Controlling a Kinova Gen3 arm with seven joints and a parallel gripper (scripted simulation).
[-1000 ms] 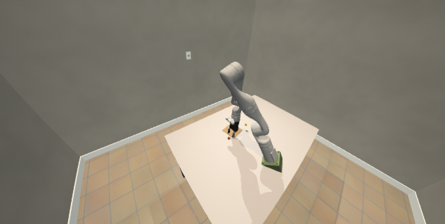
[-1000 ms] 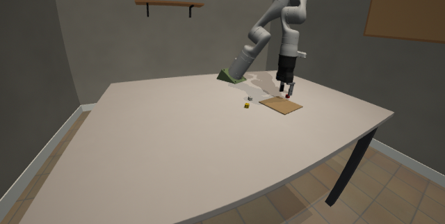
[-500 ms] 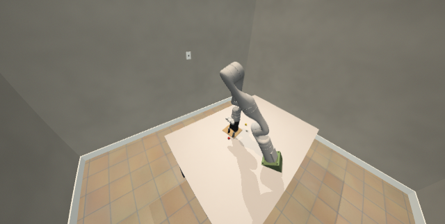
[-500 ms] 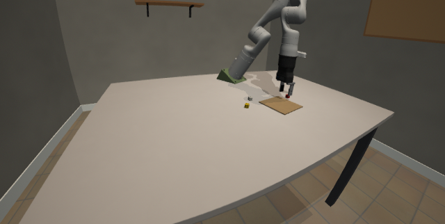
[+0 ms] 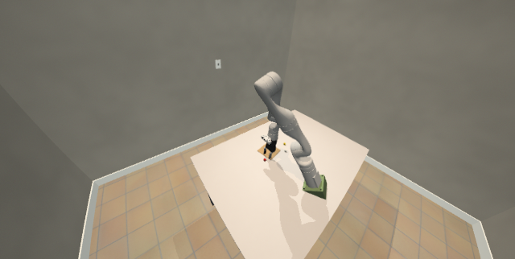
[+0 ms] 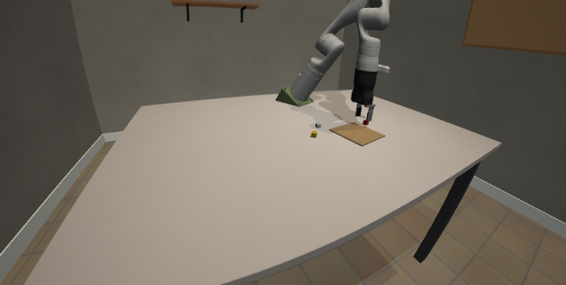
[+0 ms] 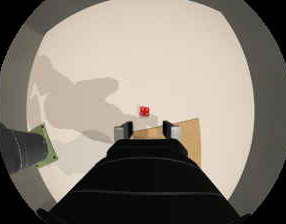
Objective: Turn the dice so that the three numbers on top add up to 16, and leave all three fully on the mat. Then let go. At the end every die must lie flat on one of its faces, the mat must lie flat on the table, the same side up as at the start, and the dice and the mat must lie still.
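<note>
Now: hand 4 cm above the red die and 3 cm to the right of it. Also, from my hand: white die: 17 cm to the right, 6 cm behind, 4 cm below; then tan mat: 7 cm to the right, 4 cm below, 4 cm ahead; then yellow die: 23 cm to the right, 4 cm below.
</note>
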